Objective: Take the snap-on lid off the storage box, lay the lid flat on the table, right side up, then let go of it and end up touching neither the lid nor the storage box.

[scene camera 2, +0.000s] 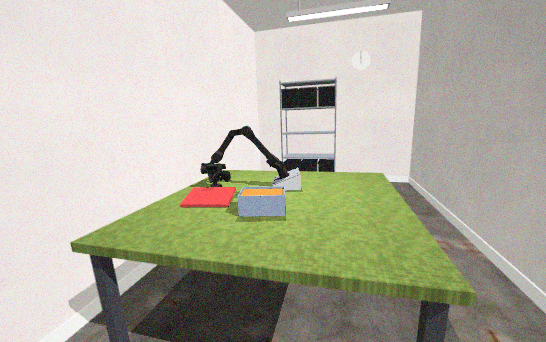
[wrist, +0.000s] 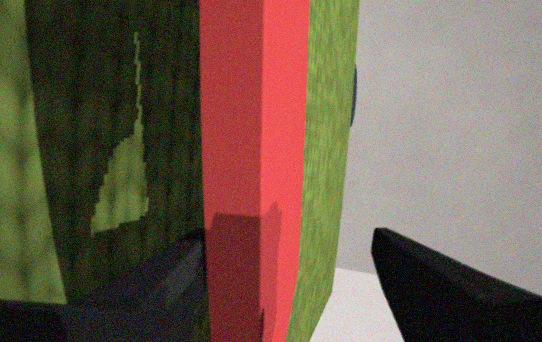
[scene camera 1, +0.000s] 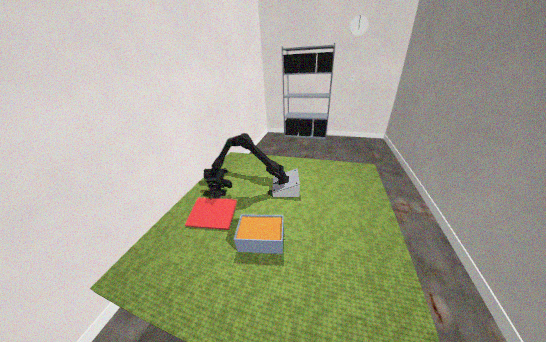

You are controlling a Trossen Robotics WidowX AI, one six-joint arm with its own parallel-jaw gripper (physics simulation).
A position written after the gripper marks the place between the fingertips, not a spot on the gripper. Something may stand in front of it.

In view: the gripper [wrist: 292, 240], a red lid [scene camera 1: 211, 213] and a blue-grey storage box [scene camera 2: 252, 201].
The red lid is seen too in scene camera 2 [scene camera 2: 199, 196] and in the wrist view [wrist: 253, 68]. The wrist view does not show the blue-grey storage box: it is out of frame.
